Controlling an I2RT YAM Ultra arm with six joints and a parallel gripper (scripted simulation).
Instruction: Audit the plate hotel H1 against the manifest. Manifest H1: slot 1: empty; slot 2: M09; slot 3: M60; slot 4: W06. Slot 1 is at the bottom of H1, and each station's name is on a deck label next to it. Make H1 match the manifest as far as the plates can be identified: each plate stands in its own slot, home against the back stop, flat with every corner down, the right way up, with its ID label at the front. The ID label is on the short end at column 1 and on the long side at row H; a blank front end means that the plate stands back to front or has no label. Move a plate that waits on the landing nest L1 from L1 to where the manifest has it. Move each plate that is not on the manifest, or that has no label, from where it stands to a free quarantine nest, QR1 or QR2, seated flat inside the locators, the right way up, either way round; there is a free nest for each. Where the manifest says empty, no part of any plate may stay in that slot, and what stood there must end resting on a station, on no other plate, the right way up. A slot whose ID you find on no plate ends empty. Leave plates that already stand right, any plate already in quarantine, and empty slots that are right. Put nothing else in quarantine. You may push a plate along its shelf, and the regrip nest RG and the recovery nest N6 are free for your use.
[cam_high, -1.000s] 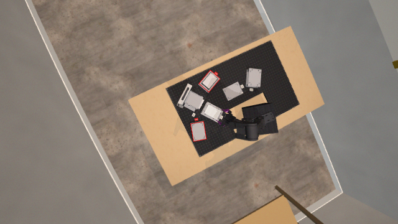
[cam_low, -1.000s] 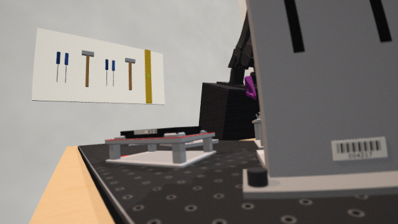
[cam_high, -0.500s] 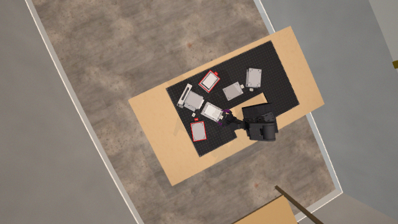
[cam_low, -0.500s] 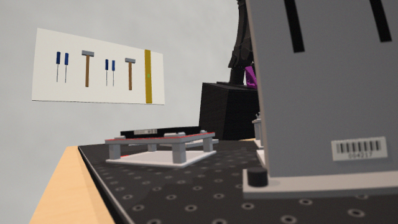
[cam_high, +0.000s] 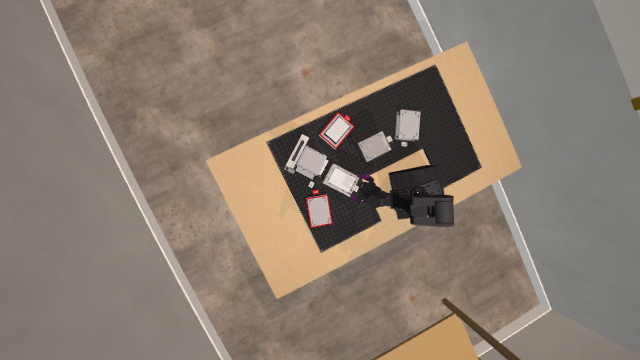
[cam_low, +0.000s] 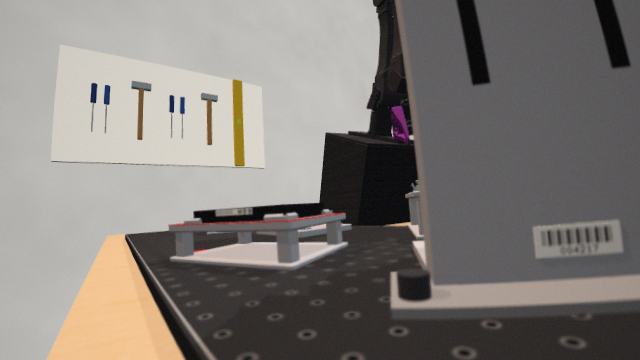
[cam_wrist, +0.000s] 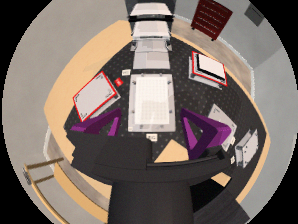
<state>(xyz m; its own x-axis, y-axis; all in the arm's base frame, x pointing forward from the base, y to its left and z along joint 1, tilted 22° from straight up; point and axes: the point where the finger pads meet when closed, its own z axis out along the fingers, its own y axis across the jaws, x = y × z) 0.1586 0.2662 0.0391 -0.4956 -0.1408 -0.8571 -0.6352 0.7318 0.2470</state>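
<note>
My gripper is now 4 cm short of the white well plate, 3 cm to the right of it and 9 cm above it. The rest, counted from my hand: plate hotel H1: 24 cm ahead, 20 cm to the left; red-rimmed nest: 7 cm behind, 21 cm to the left, 12 cm below; black-sided plate: 30 cm ahead, 5 cm to the right, 11 cm below.
</note>
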